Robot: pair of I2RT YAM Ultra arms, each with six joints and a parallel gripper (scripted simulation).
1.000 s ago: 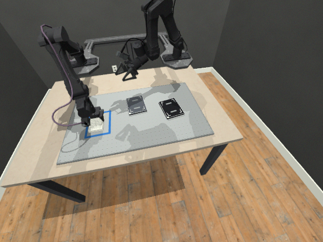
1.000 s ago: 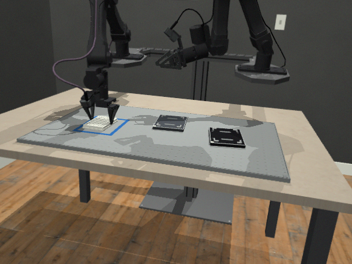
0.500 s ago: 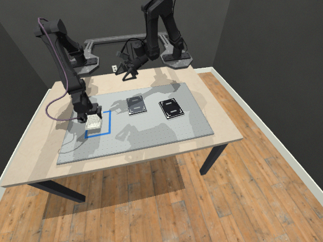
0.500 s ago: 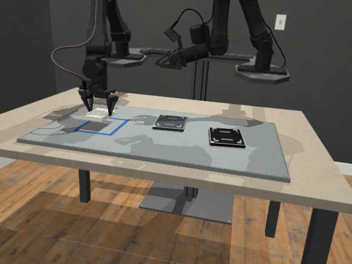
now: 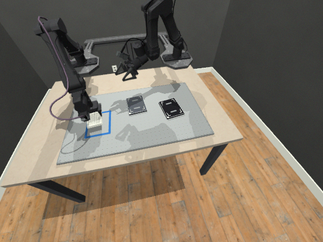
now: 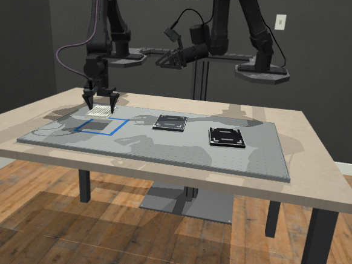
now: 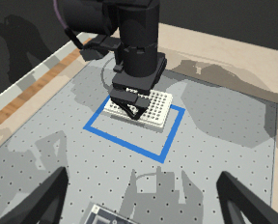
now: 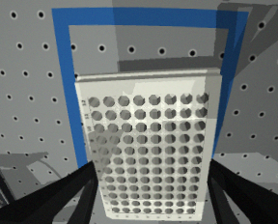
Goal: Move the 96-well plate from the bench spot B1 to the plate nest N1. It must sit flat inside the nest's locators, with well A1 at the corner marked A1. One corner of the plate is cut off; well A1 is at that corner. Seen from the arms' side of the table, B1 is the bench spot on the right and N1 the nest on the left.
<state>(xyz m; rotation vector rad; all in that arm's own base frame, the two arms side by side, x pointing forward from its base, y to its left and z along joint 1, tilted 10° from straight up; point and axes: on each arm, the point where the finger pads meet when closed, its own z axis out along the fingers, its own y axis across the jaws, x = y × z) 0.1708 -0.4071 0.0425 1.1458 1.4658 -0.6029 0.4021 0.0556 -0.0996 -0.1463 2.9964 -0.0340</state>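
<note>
Right now my right hand is 1 cm short of the white 96-well plate and 1 cm above it. From my right hand the other things lie so: black plate nest: 48 cm to the left, 7 cm behind, 5 cm below.
</note>
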